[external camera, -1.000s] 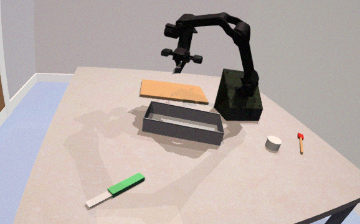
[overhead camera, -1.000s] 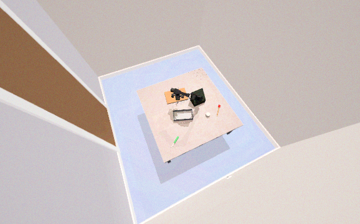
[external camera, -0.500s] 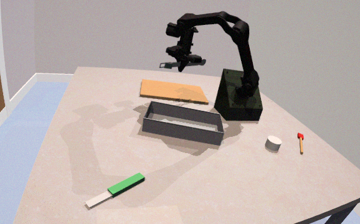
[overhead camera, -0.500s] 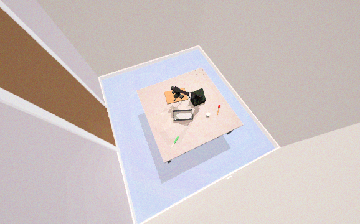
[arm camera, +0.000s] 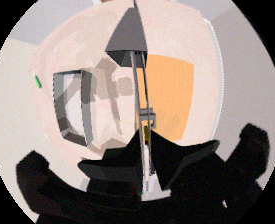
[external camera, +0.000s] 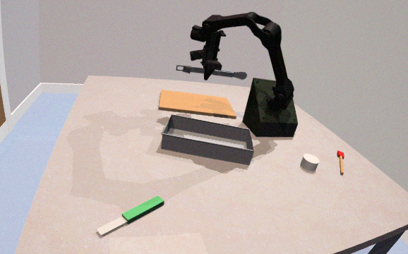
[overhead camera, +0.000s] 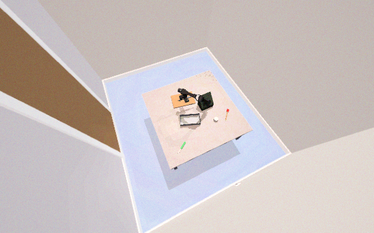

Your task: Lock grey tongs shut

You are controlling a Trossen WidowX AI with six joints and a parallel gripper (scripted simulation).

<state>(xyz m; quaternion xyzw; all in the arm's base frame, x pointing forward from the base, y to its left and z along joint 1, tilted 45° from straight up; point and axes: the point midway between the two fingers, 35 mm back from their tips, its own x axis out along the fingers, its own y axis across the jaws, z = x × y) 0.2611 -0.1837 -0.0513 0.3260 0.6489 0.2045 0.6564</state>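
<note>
Now: the wooden board 30 mm behind my gripper tip, 120 mm to the right of it and 160 mm below it. The rest, counted from my gripper tip: red-headed tool (490 mm behind, 450 mm to the left, 160 mm below); then grey roasting tin (70 mm ahead, 260 mm to the left, 140 mm below); then white puck (280 mm behind, 450 mm to the left, 150 mm below).
</note>
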